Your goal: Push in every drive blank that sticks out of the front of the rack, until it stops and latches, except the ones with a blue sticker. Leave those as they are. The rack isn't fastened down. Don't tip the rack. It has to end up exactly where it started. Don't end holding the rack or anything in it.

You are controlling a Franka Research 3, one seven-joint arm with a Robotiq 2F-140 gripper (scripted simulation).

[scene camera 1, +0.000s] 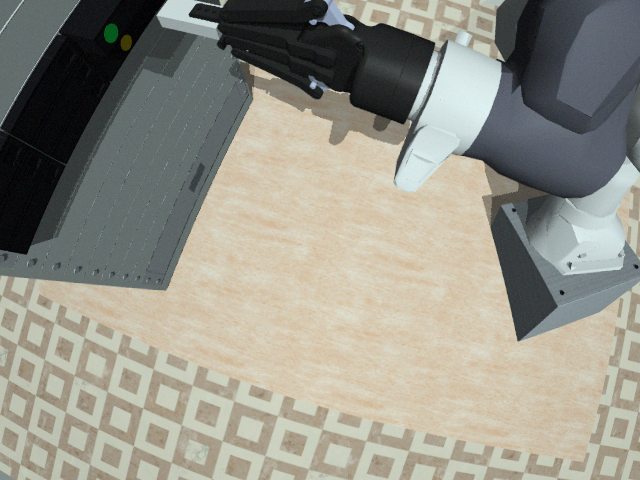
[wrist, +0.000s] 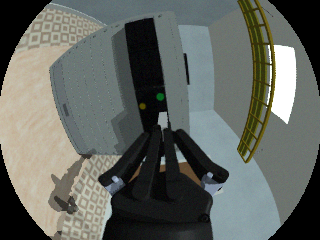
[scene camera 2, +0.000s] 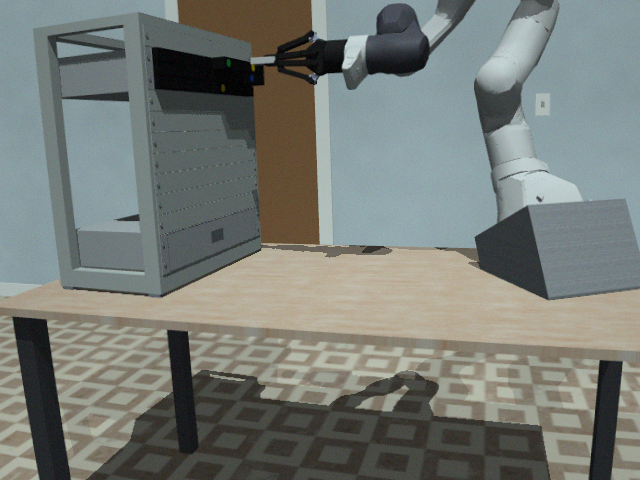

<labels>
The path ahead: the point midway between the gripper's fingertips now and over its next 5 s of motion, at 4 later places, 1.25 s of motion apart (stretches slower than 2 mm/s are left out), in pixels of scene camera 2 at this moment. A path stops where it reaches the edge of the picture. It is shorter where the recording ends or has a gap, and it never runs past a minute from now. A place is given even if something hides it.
The gripper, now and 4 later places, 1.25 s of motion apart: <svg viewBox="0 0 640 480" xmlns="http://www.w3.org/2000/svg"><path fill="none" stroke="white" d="M252 61L238 63L231 65L226 65L222 65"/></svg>
</labels>
